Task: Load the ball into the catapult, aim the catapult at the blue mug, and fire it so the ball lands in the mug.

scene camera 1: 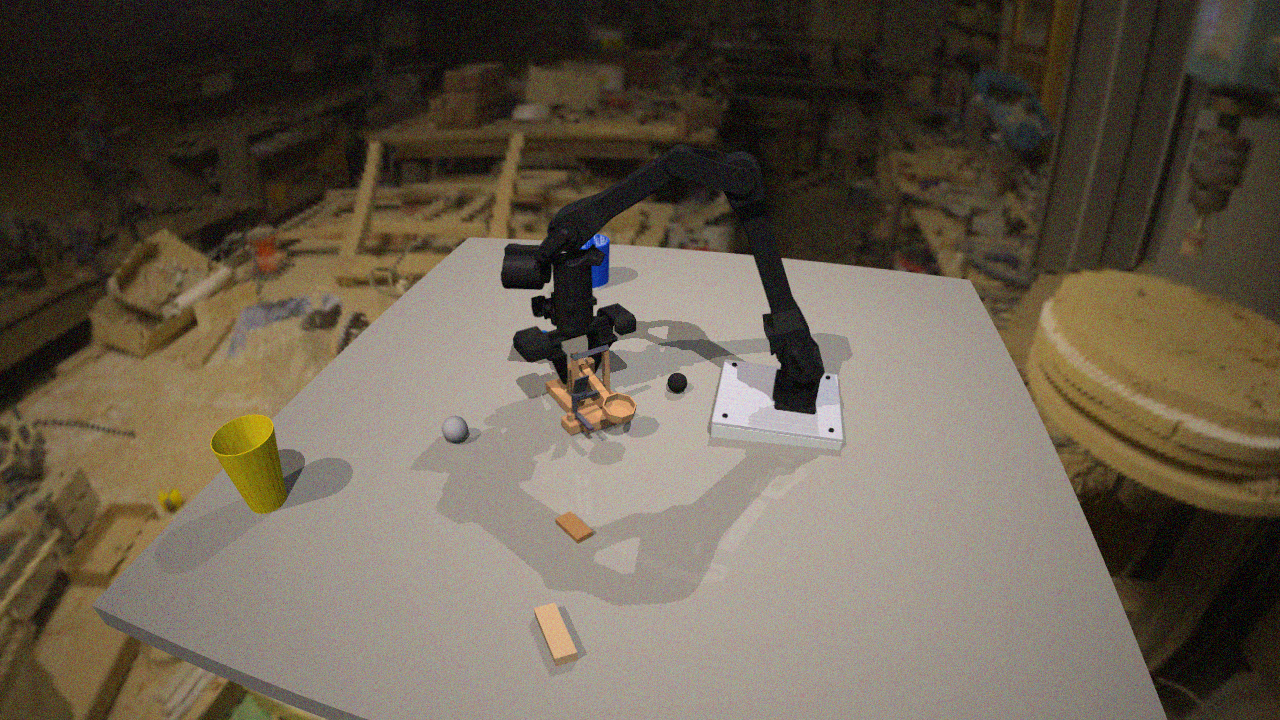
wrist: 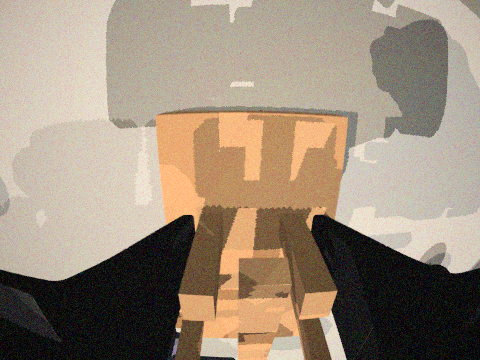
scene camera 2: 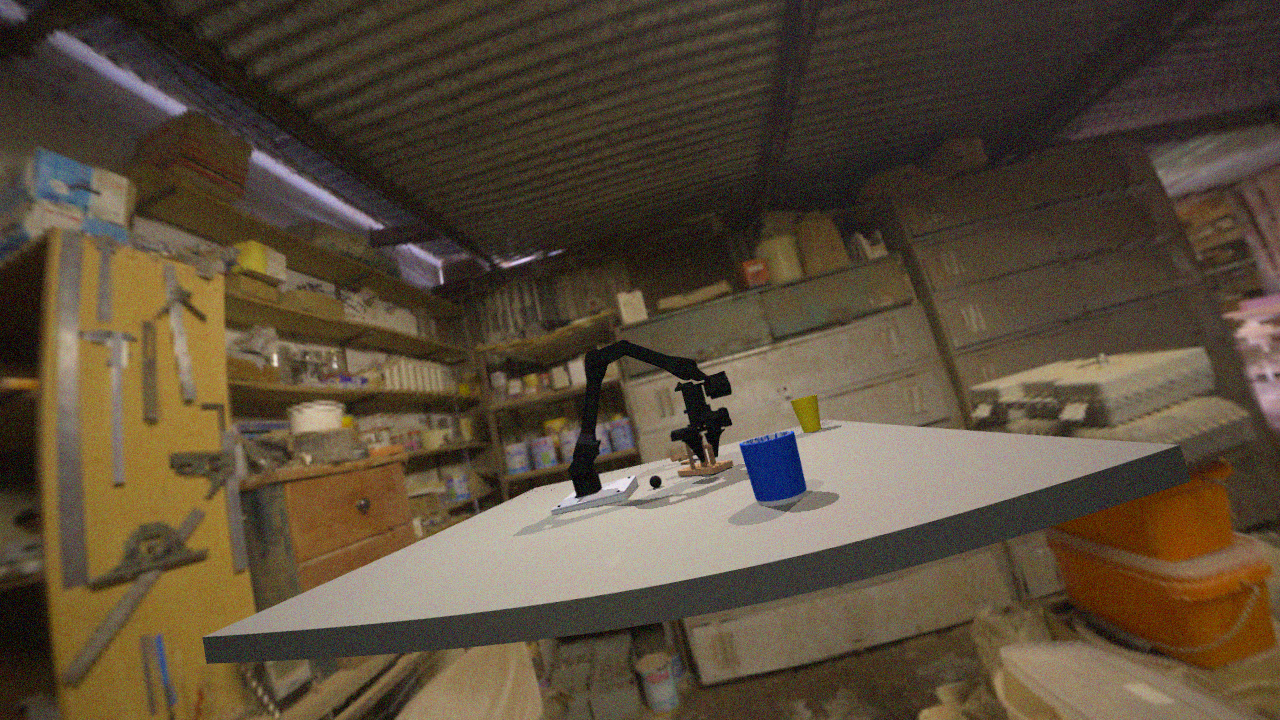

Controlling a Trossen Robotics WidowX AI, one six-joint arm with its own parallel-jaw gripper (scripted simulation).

Labels:
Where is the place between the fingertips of my gripper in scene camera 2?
At 709, 459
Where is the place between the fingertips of my gripper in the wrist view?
254, 226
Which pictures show the yellow cup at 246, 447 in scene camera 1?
Scene camera 1 and scene camera 2 only.

